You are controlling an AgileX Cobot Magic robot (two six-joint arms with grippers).
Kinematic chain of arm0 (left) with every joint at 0, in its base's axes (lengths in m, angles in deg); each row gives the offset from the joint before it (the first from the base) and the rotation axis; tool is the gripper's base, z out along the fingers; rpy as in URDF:
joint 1: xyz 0 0 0.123 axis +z
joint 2: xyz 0 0 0 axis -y
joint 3: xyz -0.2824 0 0.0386 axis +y
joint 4: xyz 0.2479 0 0.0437 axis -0.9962 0 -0.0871
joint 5: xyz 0 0 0 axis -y
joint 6: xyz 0.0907 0 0.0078 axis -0.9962 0 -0.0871
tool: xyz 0 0 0 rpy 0 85 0
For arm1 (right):
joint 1: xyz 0 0 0.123 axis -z
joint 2: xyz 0 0 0 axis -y
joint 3: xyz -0.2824 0 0.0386 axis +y
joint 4: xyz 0.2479 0 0.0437 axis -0.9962 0 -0.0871
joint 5: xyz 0 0 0 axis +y
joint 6: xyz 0.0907 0 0.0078 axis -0.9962 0 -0.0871
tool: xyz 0 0 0 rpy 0 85 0
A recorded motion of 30 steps. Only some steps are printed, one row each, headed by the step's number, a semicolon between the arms.
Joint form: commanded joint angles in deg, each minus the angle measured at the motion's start. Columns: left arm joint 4, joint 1, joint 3, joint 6, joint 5, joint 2; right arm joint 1, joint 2, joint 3, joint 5, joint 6, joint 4.
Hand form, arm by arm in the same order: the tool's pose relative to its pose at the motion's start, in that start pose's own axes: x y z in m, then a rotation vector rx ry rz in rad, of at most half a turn. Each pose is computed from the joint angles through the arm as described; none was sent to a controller.
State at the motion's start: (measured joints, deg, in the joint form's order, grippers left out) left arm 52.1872 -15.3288 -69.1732 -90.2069 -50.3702 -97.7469; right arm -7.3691 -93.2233 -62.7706 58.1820 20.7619 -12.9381
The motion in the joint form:
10: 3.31 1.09 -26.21 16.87 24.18 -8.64; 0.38 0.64 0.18 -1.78 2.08 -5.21
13: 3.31 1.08 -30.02 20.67 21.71 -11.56; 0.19 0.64 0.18 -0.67 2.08 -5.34
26: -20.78 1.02 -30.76 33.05 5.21 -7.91; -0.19 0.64 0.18 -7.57 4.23 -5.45
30: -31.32 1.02 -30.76 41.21 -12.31 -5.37; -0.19 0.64 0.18 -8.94 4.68 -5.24
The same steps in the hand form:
10: -0.0784 0.1040 -0.0440 -0.5775 -0.3137 -0.1845; -0.0037 0.0043 -0.0034 -0.0564 -0.0661 0.0174
13: -0.0816 0.1126 -0.0357 -0.5324 -0.3340 -0.2366; -0.0023 0.0061 -0.0032 -0.0665 -0.0484 0.0147
26: -0.0731 0.0866 -0.0508 -0.4069 -0.0243 -0.1415; -0.0127 0.0038 -0.0037 -0.0190 -0.1588 -0.0232
30: -0.0587 0.0608 -0.0645 -0.2562 0.2270 -0.2092; -0.0145 0.0027 -0.0040 -0.0057 -0.1795 -0.0322

